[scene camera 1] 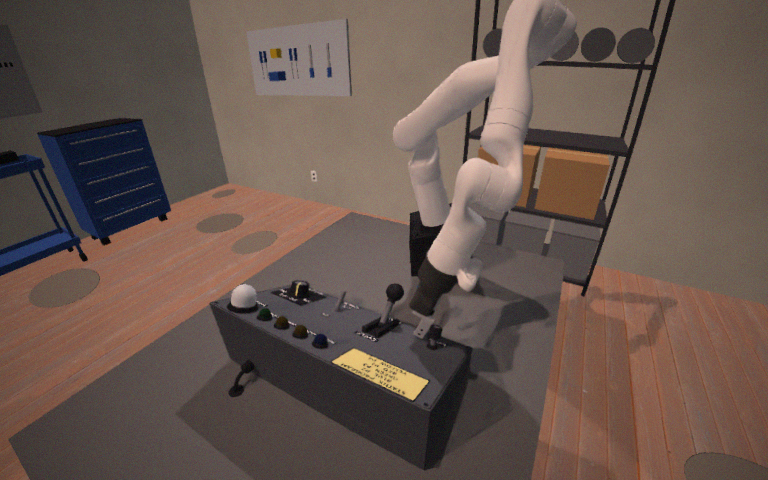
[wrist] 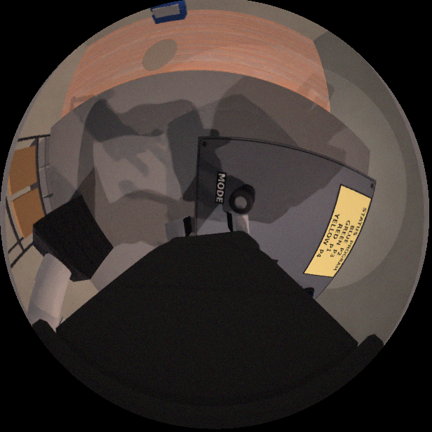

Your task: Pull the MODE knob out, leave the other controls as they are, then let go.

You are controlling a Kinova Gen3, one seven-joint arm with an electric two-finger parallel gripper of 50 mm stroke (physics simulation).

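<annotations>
Both scene camera 1 and the wrist view show my gripper. A spot on the gripper (wrist: 181, 227) is the same spot as (scene camera 1: 435, 306). There is a dark control console (wrist: 309, 209) too, and that is the same spot on it as (scene camera 1: 413, 362).
</annotations>
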